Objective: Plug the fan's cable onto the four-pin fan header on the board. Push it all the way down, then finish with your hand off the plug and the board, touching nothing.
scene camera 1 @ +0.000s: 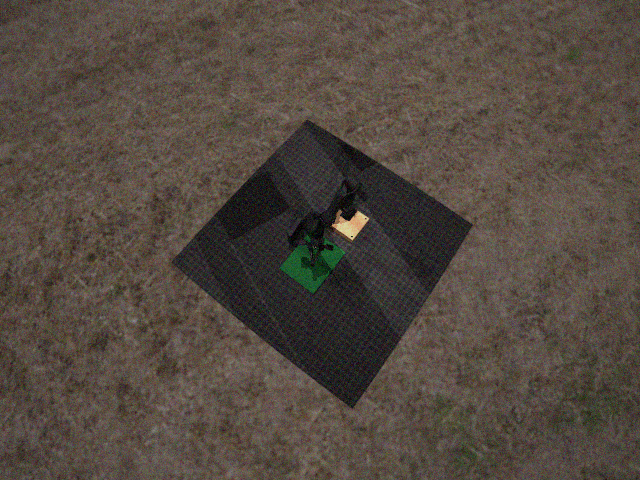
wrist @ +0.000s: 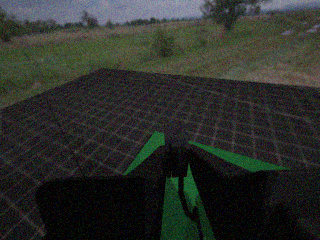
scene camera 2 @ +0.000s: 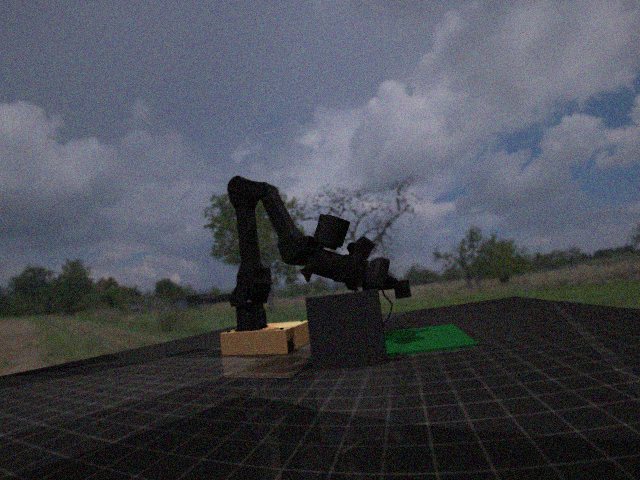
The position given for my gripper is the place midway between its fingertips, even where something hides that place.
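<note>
There is my gripper [scene camera 2: 399,286], which I also see in the wrist view [wrist: 176,150]. I can see a fan plug [wrist: 175,133] too. And a fan [scene camera 2: 345,330] is in my sight as well.
</note>
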